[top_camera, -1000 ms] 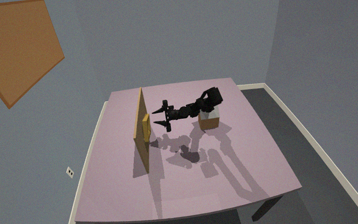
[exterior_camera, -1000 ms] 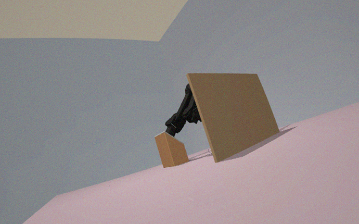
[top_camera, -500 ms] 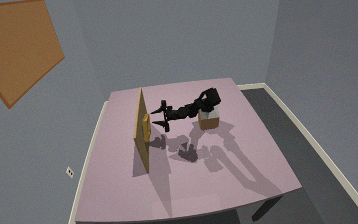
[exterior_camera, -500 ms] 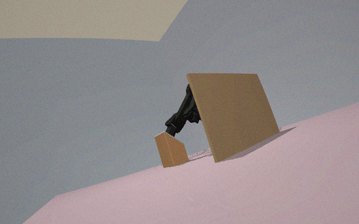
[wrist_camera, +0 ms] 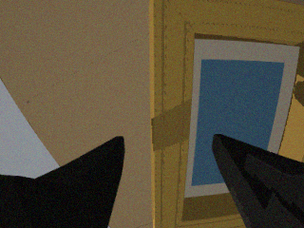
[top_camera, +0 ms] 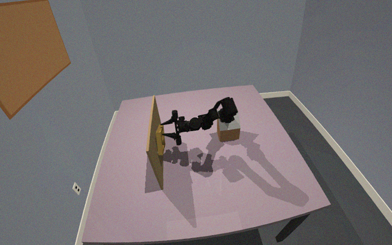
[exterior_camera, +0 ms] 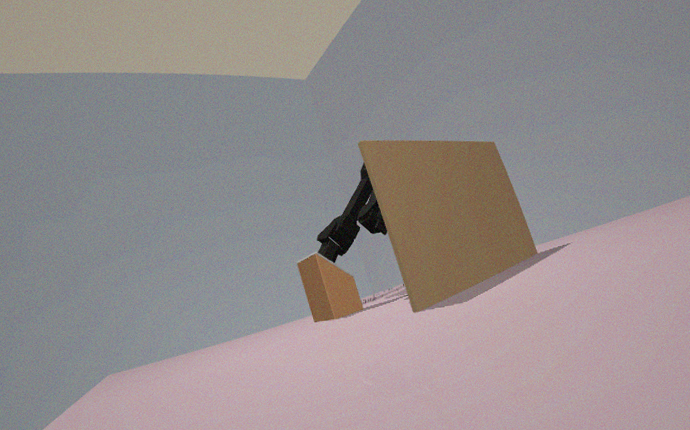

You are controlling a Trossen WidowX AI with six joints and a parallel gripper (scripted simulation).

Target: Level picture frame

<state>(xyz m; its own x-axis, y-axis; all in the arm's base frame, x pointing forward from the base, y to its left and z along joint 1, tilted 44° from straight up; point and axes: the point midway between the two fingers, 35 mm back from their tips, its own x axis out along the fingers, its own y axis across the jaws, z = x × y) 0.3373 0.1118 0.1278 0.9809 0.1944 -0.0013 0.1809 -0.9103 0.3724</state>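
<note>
My gripper tip is 5 cm above the picture frame, 3 cm to the right of it and 2 cm short of it. From my gripper tip the other things lie so: brown wall panel (6 cm below, 3 cm ahead, 2 cm to the left).
</note>
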